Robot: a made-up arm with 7 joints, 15 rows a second.
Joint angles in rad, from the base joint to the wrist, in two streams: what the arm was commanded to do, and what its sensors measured. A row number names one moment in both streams.
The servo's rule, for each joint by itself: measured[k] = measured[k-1] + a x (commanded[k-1-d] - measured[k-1]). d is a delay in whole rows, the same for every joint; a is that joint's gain. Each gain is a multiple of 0.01, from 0.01 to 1. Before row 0 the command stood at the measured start. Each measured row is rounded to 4 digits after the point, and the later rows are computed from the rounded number. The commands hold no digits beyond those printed.
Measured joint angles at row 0: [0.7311 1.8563 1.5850 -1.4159 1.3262 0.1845 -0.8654]
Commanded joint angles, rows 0 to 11: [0.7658 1.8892 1.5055 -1.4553 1.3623 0.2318 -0.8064]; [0.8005 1.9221 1.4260 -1.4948 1.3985 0.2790 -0.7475]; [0.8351 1.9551 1.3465 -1.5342 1.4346 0.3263 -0.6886]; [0.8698 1.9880 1.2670 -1.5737 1.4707 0.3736 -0.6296]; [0.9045 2.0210 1.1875 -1.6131 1.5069 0.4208 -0.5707]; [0.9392 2.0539 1.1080 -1.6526 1.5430 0.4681 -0.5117]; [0.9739 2.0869 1.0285 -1.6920 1.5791 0.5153 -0.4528]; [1.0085 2.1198 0.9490 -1.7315 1.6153 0.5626 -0.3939]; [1.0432 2.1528 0.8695 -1.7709 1.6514 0.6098 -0.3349]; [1.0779 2.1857 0.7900 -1.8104 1.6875 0.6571 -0.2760]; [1.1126 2.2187 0.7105 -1.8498 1.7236 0.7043 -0.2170]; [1.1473 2.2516 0.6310 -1.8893 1.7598 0.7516 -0.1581]
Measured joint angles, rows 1 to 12: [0.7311 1.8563 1.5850 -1.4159 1.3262 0.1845 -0.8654]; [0.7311 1.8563 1.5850 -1.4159 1.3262 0.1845 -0.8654]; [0.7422 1.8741 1.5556 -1.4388 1.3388 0.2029 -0.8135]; [0.7609 1.9000 1.5076 -1.4713 1.3597 0.2326 -0.7554]; [0.7846 1.9298 1.4480 -1.5078 1.3859 0.2691 -0.6966]; [0.8119 1.9612 1.3810 -1.5460 1.4156 0.3099 -0.6376]; [0.8415 1.9935 1.3094 -1.5849 1.4476 0.3532 -0.5787]; [0.8728 2.0261 1.2349 -1.6242 1.4810 0.3980 -0.5197]; [0.9052 2.0589 1.1585 -1.6635 1.5153 0.4437 -0.4608]; [0.9383 2.0918 1.0810 -1.7029 1.5503 0.4901 -0.4019]; [0.9719 2.1247 1.0027 -1.7423 1.5857 0.5368 -0.3429]; [1.0058 2.1576 0.9240 -1.7818 1.6213 0.5837 -0.2840]
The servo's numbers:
d 2
a 0.32 0.54 0.37 0.58 0.35 0.39 0.88

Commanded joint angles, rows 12 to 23: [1.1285 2.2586 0.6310 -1.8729 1.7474 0.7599 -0.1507]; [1.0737 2.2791 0.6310 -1.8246 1.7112 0.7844 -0.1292]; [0.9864 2.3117 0.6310 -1.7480 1.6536 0.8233 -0.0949]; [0.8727 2.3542 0.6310 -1.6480 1.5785 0.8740 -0.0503]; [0.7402 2.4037 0.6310 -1.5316 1.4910 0.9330 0.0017]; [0.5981 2.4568 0.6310 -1.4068 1.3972 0.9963 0.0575]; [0.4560 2.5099 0.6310 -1.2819 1.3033 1.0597 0.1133]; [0.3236 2.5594 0.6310 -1.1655 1.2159 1.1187 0.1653]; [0.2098 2.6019 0.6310 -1.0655 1.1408 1.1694 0.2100]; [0.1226 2.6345 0.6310 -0.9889 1.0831 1.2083 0.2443]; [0.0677 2.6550 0.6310 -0.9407 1.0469 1.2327 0.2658]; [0.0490 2.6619 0.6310 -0.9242 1.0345 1.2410 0.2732]
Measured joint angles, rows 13 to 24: [1.0400 2.1906 0.8450 -1.8212 1.6571 0.6307 -0.2250]; [1.0743 2.2235 0.7658 -1.8607 1.6930 0.6779 -0.1661]; [1.0916 2.2425 0.7159 -1.8678 1.7120 0.7099 -0.1525]; [1.0859 2.2623 0.6845 -1.8427 1.7117 0.7390 -0.1320]; [1.0541 2.2890 0.6647 -1.7878 1.6914 0.7719 -0.0994]; [0.9961 2.3242 0.6522 -1.7067 1.6519 0.8117 -0.0562]; [0.9142 2.3671 0.6444 -1.6051 1.5956 0.8590 -0.0052]; [0.8130 2.4155 0.6394 -1.4901 1.5262 0.9125 0.0500]; [0.6988 2.4665 0.6363 -1.3693 1.4482 0.9699 0.1057]; [0.5787 2.5167 0.6343 -1.2511 1.3669 1.0279 0.1581]; [0.4607 2.5627 0.6331 -1.1435 1.2878 1.0831 0.2038]; [0.3525 2.6015 0.6323 -1.0538 1.2162 1.1319 0.2394]
